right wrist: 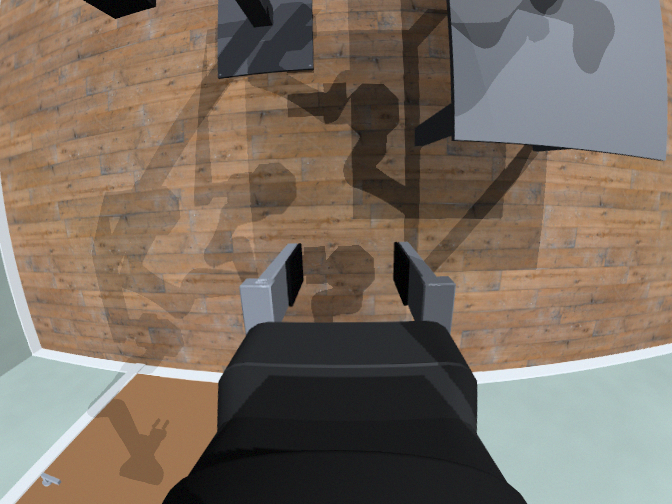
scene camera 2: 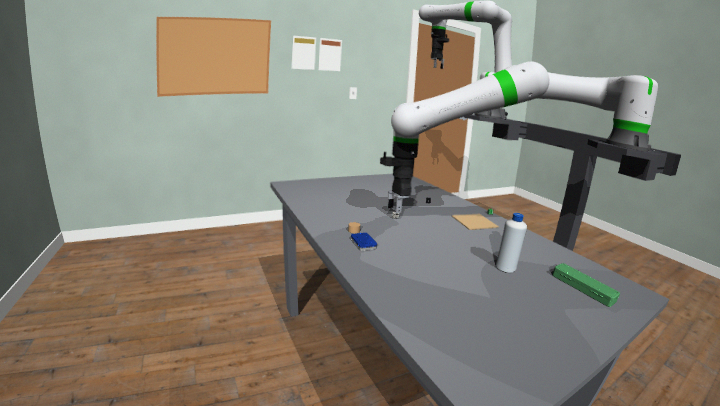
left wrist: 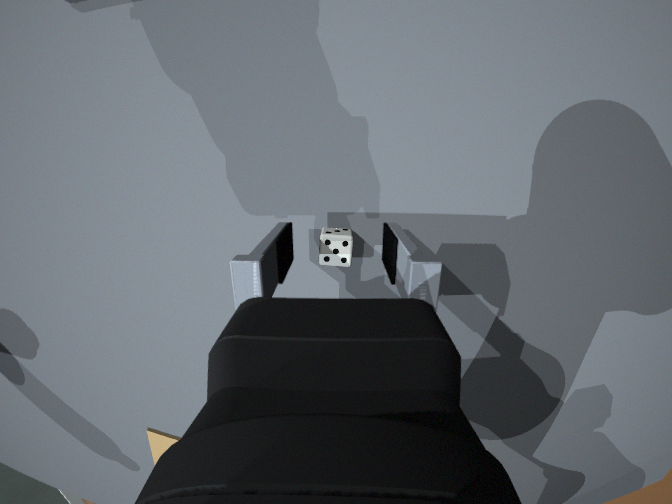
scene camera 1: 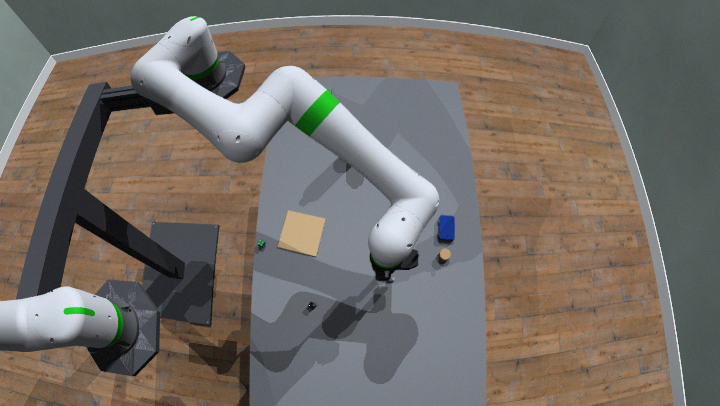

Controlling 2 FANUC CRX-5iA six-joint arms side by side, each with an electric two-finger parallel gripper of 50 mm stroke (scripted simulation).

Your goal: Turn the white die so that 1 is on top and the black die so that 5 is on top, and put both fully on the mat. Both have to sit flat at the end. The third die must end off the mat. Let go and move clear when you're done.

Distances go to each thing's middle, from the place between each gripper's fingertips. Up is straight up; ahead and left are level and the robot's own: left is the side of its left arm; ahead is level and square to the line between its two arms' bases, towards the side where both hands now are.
Right now the white die (left wrist: 336,245) is 40 mm below my left hand (scene camera 2: 394,210) and 10 mm behind it. Round my left hand: white bottle (scene camera 2: 514,232) 450 mm to the left, 190 mm behind, 30 mm above; then tan mat (scene camera 1: 301,233) 310 mm behind, 100 mm to the left, 50 mm below; then green box (scene camera 2: 606,295) 630 mm to the left, 350 mm behind, 30 mm below.
My right gripper is now 31 cm short of the tan mat, 96 cm to the right of it and 68 cm above it. From my right hand the other things lie so: white die: 62 cm ahead, 86 cm to the left, 67 cm below.
